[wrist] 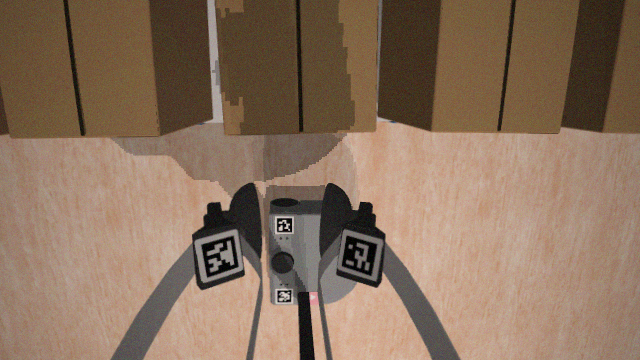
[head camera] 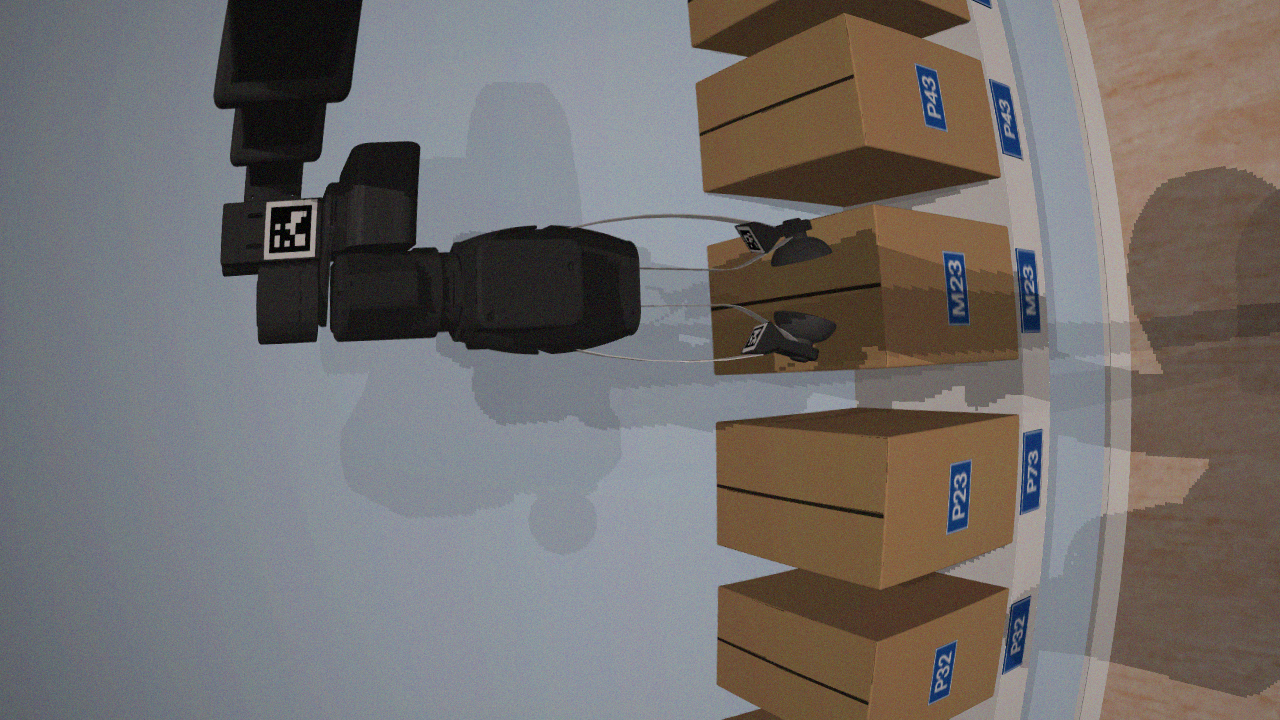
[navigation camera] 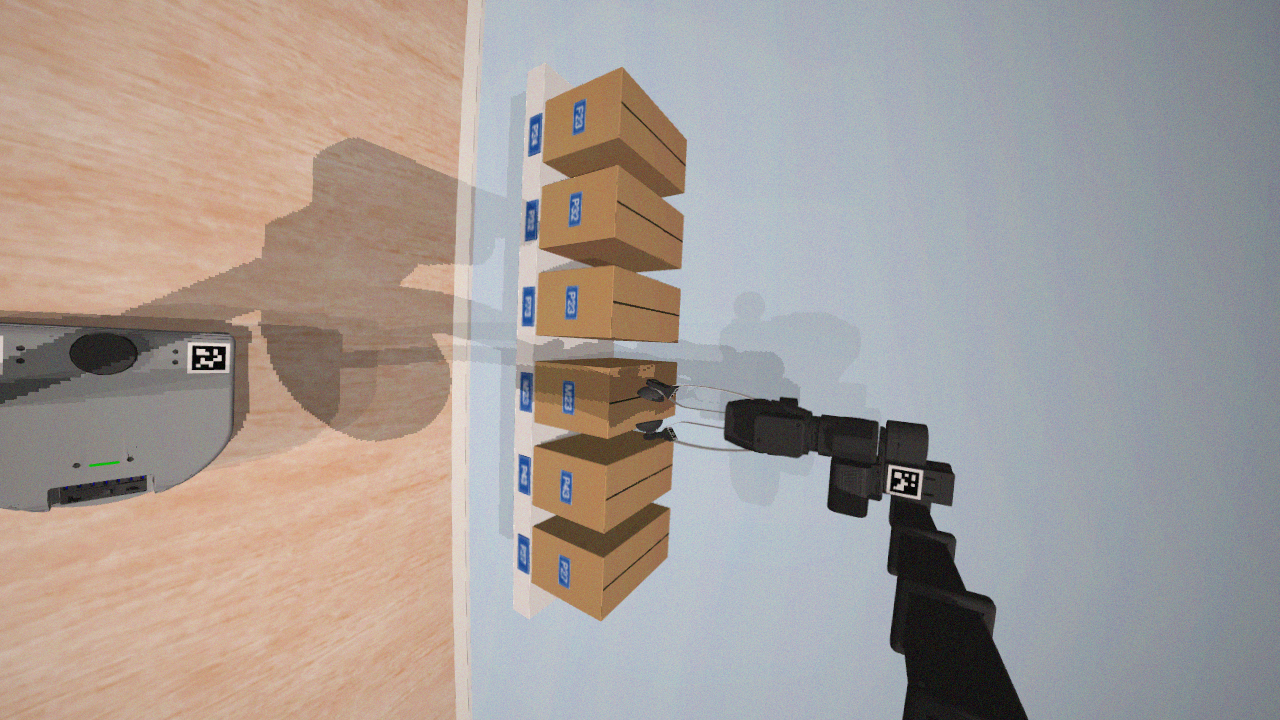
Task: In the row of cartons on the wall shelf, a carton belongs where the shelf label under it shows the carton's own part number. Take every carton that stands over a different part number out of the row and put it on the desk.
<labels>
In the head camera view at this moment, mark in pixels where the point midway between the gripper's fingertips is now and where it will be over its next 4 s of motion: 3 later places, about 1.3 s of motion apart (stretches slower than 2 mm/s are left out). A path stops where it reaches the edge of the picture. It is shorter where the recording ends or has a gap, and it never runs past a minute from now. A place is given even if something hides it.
The gripper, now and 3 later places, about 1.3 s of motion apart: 827,289; 754,295; 711,298; 740,299
</labels>
